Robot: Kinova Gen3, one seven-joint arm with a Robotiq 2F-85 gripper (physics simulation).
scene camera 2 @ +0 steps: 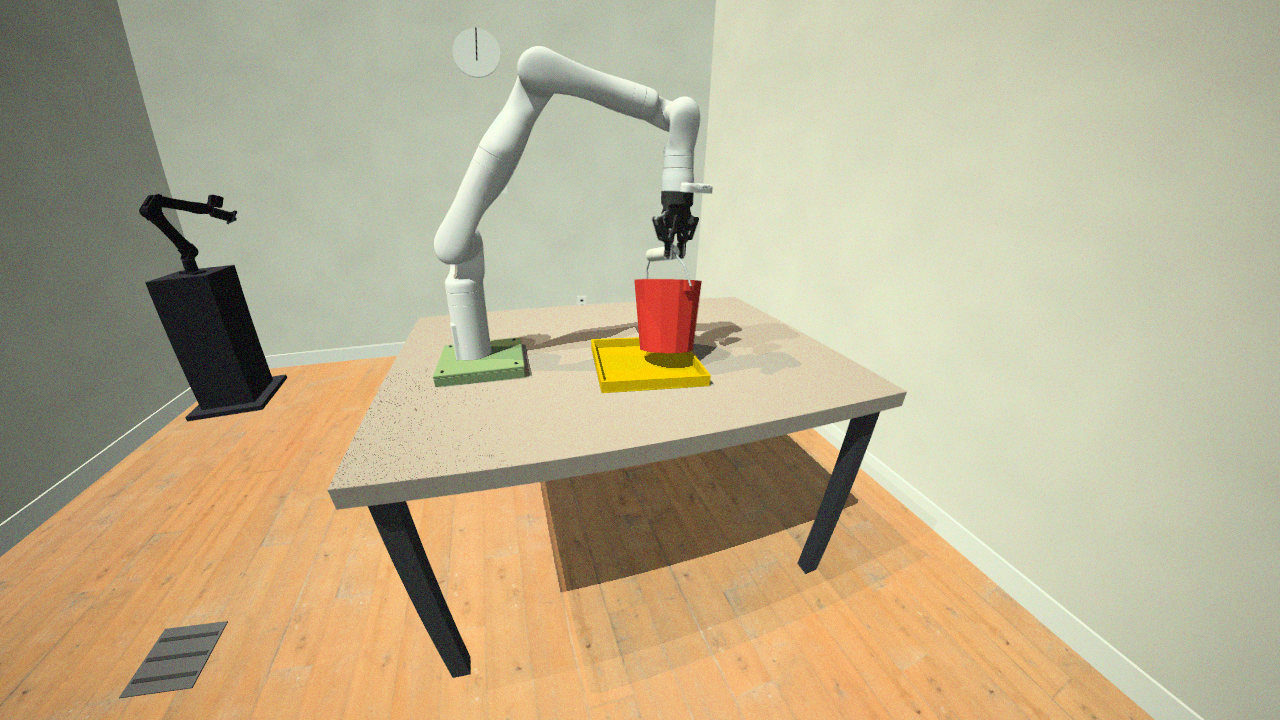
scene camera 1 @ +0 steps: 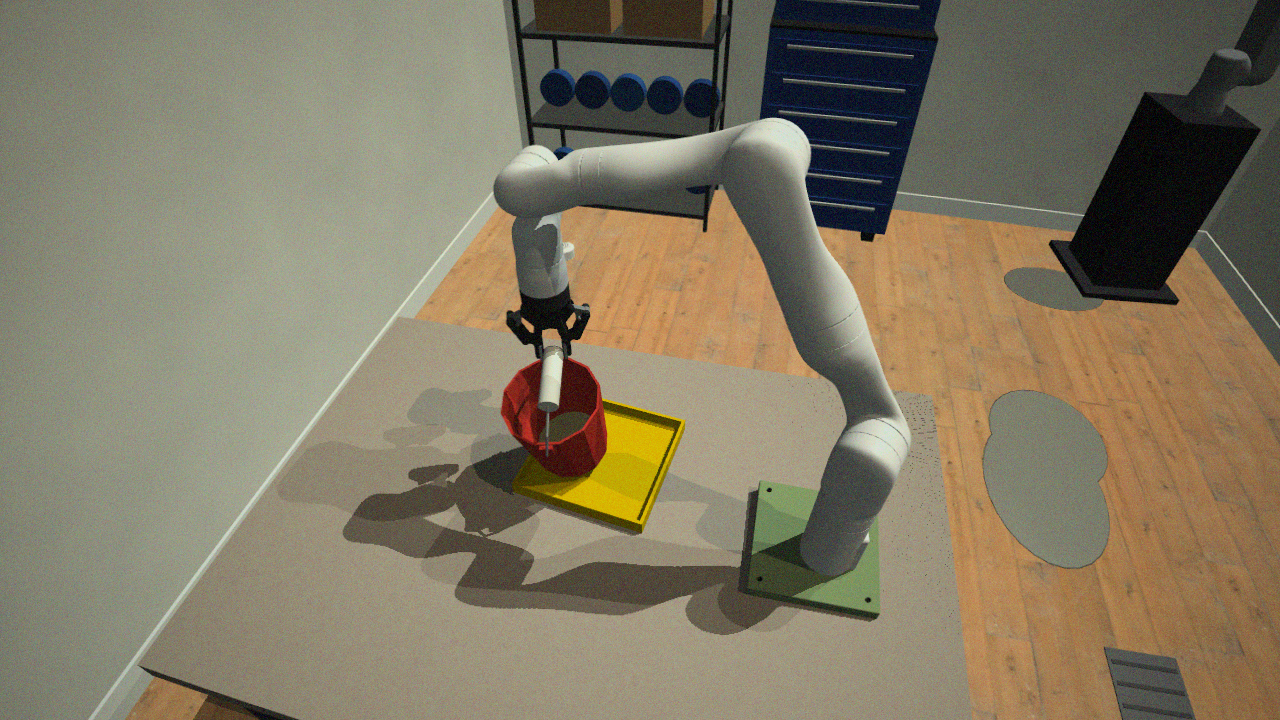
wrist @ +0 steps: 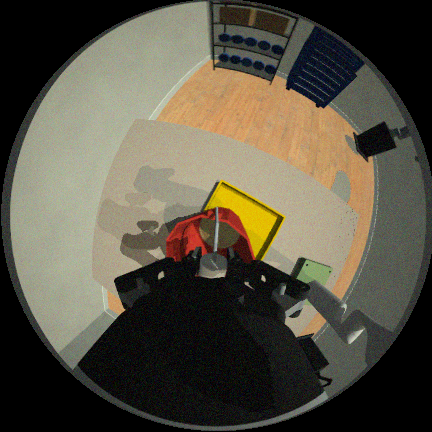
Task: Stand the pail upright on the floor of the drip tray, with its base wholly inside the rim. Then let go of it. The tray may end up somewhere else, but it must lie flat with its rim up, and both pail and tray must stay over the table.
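Places are measured from the arm's base along level axes (x ahead, y left, z up), in millimetres.
Pixels of known places: gripper, between the fingertips: (scene camera 2: 674,258) (scene camera 1: 554,357) (wrist: 213,253); arm's base, origin of its link: (scene camera 2: 474,353) (scene camera 1: 826,550) (wrist: 310,288).
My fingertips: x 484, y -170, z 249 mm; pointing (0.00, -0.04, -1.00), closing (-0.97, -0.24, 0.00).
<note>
For each thing: its top centre in the pictures, then the offset to it from my fingertips. Level surfaces: height alone.
- yellow drip tray, centre of its top: (scene camera 1: 602,450) (scene camera 2: 645,355) (wrist: 236,232) 68 mm back, 4 mm right, 246 mm down
- pail's white handle grip, centre of its top: (wrist: 206,302) (scene camera 1: 549,365) (scene camera 2: 662,242) 6 mm back, 53 mm left, 32 mm up
- table, height of its surface: 275 mm down
The red pail (scene camera 1: 586,443) (scene camera 2: 666,315) (wrist: 187,240) hangs upright by its wire bail over the yellow drip tray (scene camera 1: 635,474) (scene camera 2: 622,362) (wrist: 265,220). My gripper (scene camera 1: 553,351) (scene camera 2: 674,255) (wrist: 213,253) is shut on the pail's white handle grip (scene camera 1: 550,385) (scene camera 2: 657,254) (wrist: 212,268), above the pail's mouth. In scene camera 2 the base is a little above the tray floor, with a dark shadow below it near the tray's right rim. The tray lies flat, rim up. In scene camera 1 the pail hides the tray's far left corner, so the base's clearance from that rim cannot be told.
The arm's green base plate (scene camera 1: 778,537) (scene camera 2: 483,362) (wrist: 315,271) is fixed on the table (scene camera 1: 358,626) (scene camera 2: 537,429) (wrist: 150,135), to the right of the tray in scene camera 1. A wall runs along the table's left side there. Shelves and a blue cabinet stand beyond the table.
</note>
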